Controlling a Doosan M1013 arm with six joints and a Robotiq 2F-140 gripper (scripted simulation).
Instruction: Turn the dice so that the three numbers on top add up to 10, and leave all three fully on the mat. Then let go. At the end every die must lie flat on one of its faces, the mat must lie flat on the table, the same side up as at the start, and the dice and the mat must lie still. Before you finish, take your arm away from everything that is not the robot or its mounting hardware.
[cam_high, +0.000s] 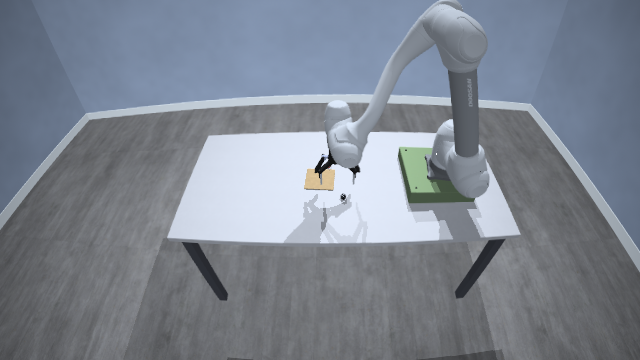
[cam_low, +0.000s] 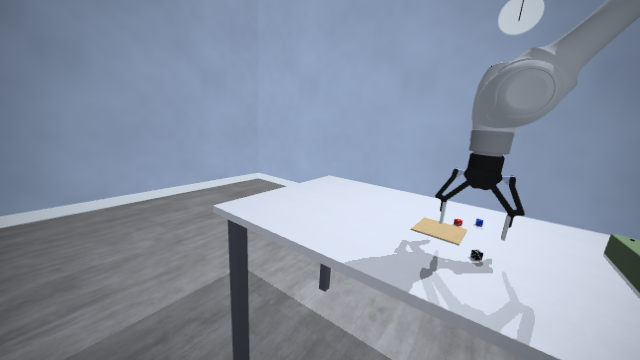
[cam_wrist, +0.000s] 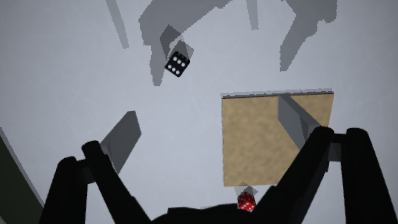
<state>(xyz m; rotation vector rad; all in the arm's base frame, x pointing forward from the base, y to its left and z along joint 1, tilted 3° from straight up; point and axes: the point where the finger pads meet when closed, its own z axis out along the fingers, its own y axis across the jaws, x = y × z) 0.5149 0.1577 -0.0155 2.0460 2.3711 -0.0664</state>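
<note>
Right now my hand is 3 cm past the black die, 4 cm to the right of it and 5 cm above it. Also, from my hand: blue die: 1 cm ahead, 23 cm to the right, 5 cm below; tan mat: 9 cm ahead, 7 cm to the right, 6 cm below; red die: 7 cm ahead, 17 cm to the right, 5 cm below.
</note>
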